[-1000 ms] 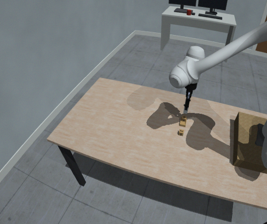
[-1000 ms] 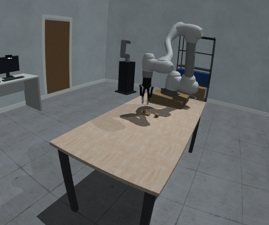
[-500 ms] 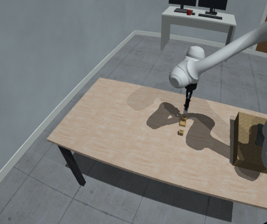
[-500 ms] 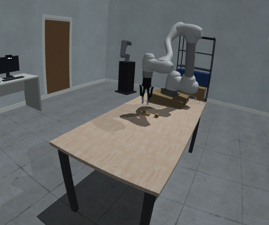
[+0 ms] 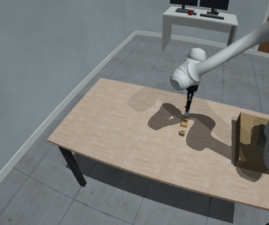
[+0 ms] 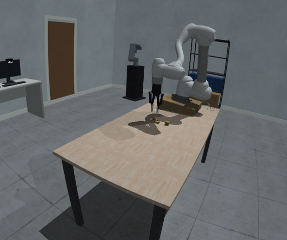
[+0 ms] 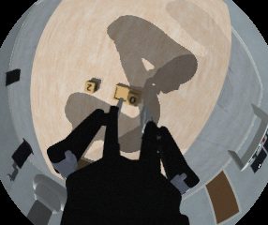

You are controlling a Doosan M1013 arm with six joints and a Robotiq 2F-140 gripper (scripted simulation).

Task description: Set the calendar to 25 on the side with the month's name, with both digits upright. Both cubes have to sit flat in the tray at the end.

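Now: the wooden calendar tray 2 cm to the left of my hand and 11 cm below it.
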